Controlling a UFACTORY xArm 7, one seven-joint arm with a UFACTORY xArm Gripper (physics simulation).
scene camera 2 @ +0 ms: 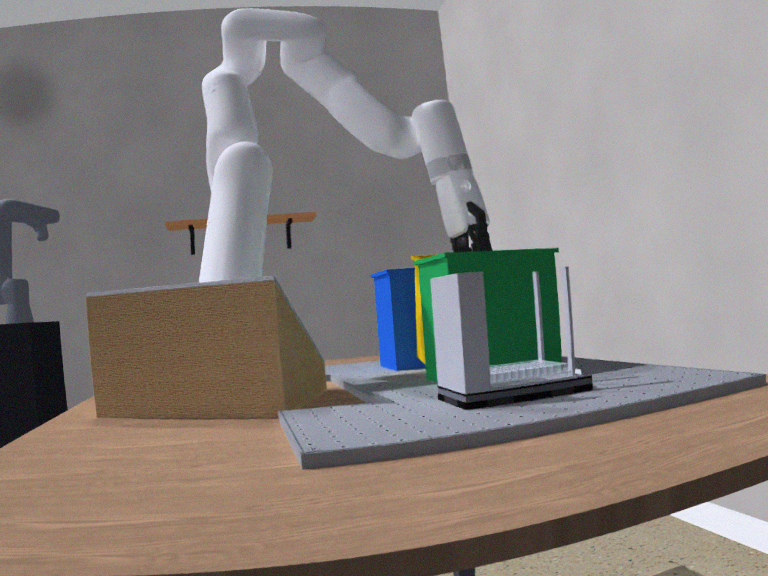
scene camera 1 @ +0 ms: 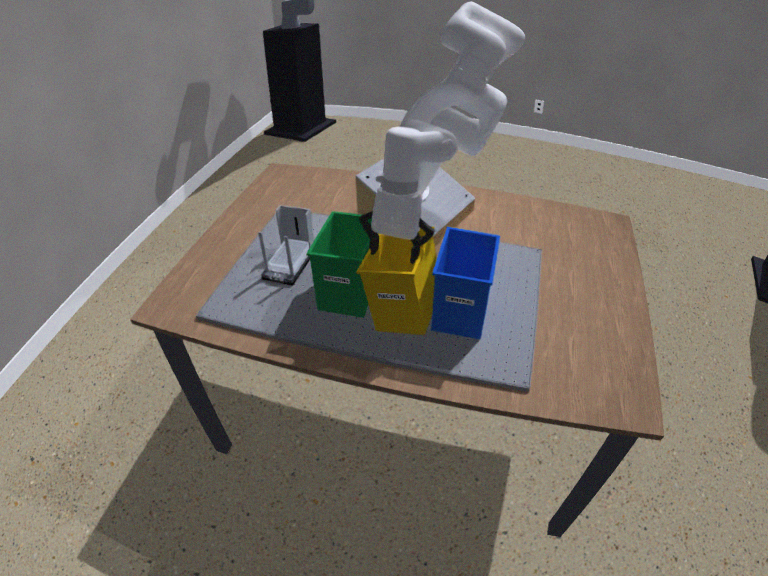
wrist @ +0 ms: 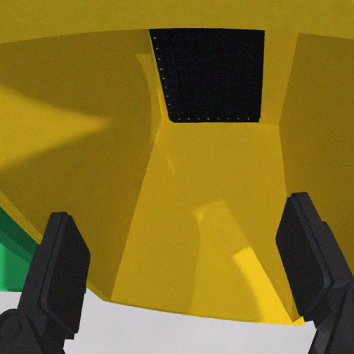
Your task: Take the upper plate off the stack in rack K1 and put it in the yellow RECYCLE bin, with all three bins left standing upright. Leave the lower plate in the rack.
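Where they show: gripper, fingertip midpoint: (scene camera 1: 393,256); arm's base at its link origin: (scene camera 2: 226,322).
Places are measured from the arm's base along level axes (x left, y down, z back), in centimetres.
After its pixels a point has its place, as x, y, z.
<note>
The yellow RECYCLE bin (scene camera 1: 397,319) {20.6, 5.4, -46.3} (scene camera 2: 421,347) {20.2, 6.7, -29.1} (wrist: 220,160) stands upright between the green bin (scene camera 1: 338,298) {4.8, 5.6, -46.6} (scene camera 2: 514,310) {-2.9, 1.2, -40.9} (wrist: 15,272) and the blue bin (scene camera 1: 459,317) {33.1, 4.9, -39.7} (scene camera 2: 397,322) {23.3, 2.2, -25.4}, both upright. In the wrist view a black rectangular plate (wrist: 215,75), with small pale dots along its edges, lies at the bottom of the yellow bin. Rack K1 (scene camera 1: 271,276) {-18.2, 9.0, -45.0} (scene camera 2: 459,334) {-24.1, 2.8, -30.2} holds a clear, pale plate (scene camera 1: 288,255) (scene camera 2: 527,371) low on its base. My gripper (scene camera 1: 393,255) {15.9, -5.9, -39.1} (wrist: 180,225) is wide open and empty at the yellow bin's mouth; its fingertips are hidden behind the green bin in scene camera 2.
The bins and rack stand on a grey perforated board (scene camera 1: 508,347) {45.7, 10.8, -37.8} (scene camera 2: 372,434) {-33.6, 10.8, -20.5} on the wooden table (scene camera 1: 595,322) {64.4, 12.0, -17.9} (scene camera 2: 155,496) {-48.0, 12.1, -4.6}. The rack has two upright rods and a tall back panel beside the green bin. The arm's wedge-shaped base block (scene camera 1: 455,195) {11.5, 5.0, 10.0} (scene camera 2: 186,353) {-11.1, 3.5, 3.1} stands behind the bins.
</note>
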